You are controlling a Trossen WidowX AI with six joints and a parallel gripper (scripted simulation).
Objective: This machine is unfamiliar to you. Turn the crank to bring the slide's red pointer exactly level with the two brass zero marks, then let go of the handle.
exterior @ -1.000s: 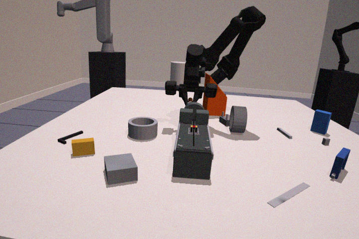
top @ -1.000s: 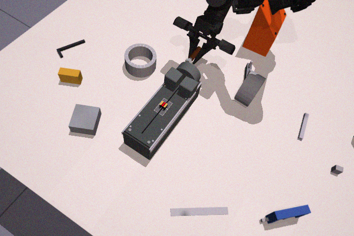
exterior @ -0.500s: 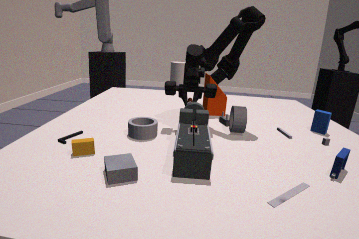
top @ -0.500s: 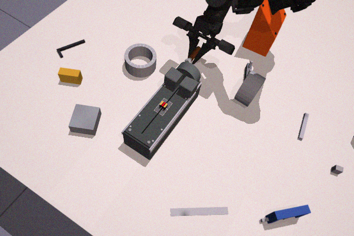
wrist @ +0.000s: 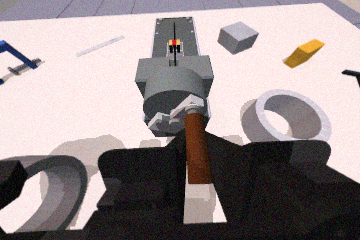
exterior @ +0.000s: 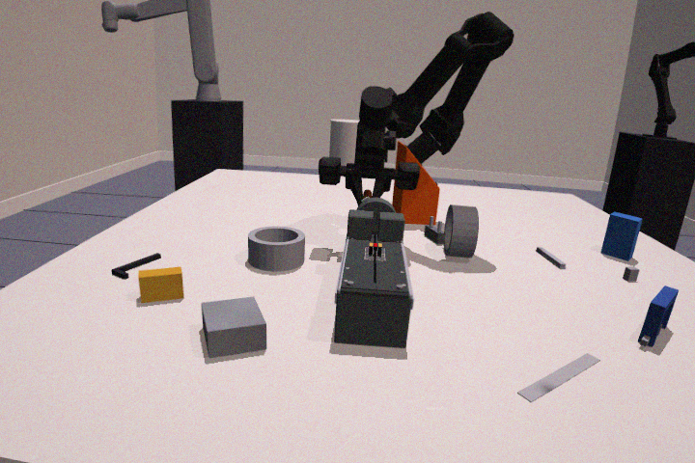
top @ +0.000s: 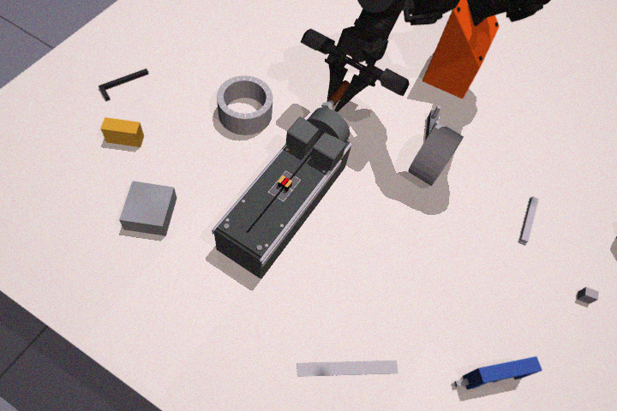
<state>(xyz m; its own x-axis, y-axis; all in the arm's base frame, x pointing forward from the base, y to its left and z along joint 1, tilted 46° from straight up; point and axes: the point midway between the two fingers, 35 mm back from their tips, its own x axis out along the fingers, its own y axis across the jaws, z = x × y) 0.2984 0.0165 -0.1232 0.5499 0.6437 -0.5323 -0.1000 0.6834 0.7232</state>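
Now: the crank handle 20 mm behind my gripper tip and 20 mm above it. The rest, counted from my gripper tip: red pointer (160 mm ahead, 30 mm to the left, 10 mm below); grey cube (310 mm ahead, 120 mm to the right, 70 mm below); yellow block (240 mm ahead, 270 mm to the right, 70 mm below).
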